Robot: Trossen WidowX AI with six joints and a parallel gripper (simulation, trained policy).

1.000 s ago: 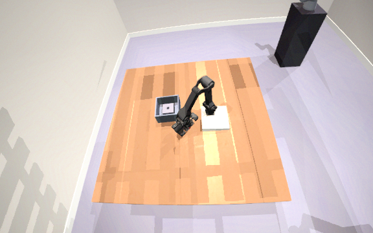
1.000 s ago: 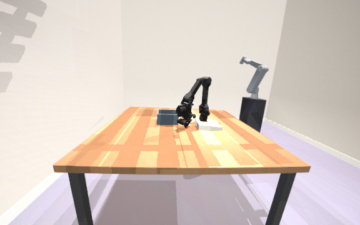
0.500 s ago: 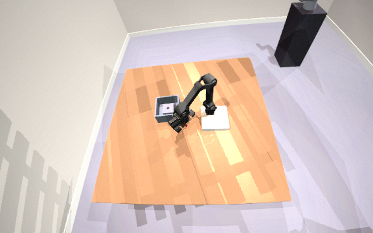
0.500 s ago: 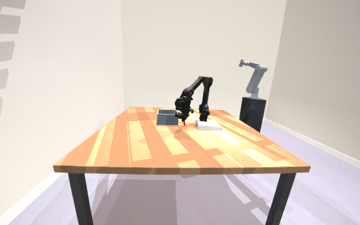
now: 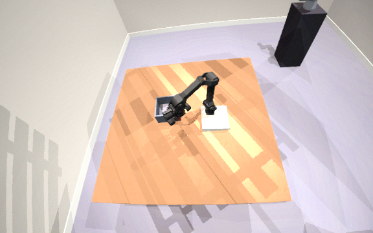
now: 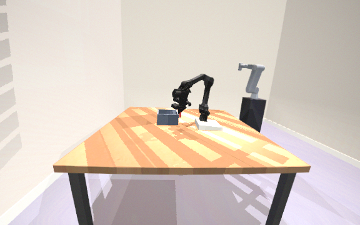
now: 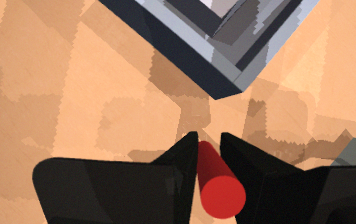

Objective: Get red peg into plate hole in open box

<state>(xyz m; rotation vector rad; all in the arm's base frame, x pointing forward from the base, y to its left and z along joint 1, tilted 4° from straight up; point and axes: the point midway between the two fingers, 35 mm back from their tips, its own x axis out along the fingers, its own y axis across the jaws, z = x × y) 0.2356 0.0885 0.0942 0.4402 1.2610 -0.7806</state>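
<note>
Now: the red peg 1 cm to the left of my gripper tip, 1 cm behind it and 1 cm above it. From my gripper tip the other things lie so: grey box (13 cm to the right, 10 cm ahead, 9 cm below).
</note>
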